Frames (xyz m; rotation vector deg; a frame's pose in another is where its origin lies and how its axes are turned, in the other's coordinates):
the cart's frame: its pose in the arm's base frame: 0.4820 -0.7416 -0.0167 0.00 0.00 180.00
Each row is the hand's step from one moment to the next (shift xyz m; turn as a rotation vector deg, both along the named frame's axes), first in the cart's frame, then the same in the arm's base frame.
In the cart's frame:
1: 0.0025 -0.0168 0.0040 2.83 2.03 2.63
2: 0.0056 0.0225 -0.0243 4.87 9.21 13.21
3: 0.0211 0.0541 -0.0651 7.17 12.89 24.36
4: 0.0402 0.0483 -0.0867 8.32 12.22 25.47
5: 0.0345 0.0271 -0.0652 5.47 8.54 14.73
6: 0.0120 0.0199 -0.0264 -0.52 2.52 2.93
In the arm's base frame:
1: -0.0025 0.0168 0.0040 -2.83 -2.03 2.63
2: -0.0056 -0.0225 -0.0243 -4.87 -9.21 13.21
3: -0.0211 -0.0541 -0.0651 -7.17 -12.89 24.36
4: -0.0402 -0.0483 -0.0867 -8.32 -12.22 25.47
5: -0.0345 -0.0271 -0.0652 -5.47 -8.54 14.73
6: -0.0120 -0.0199 -0.0264 0.52 -2.52 2.93

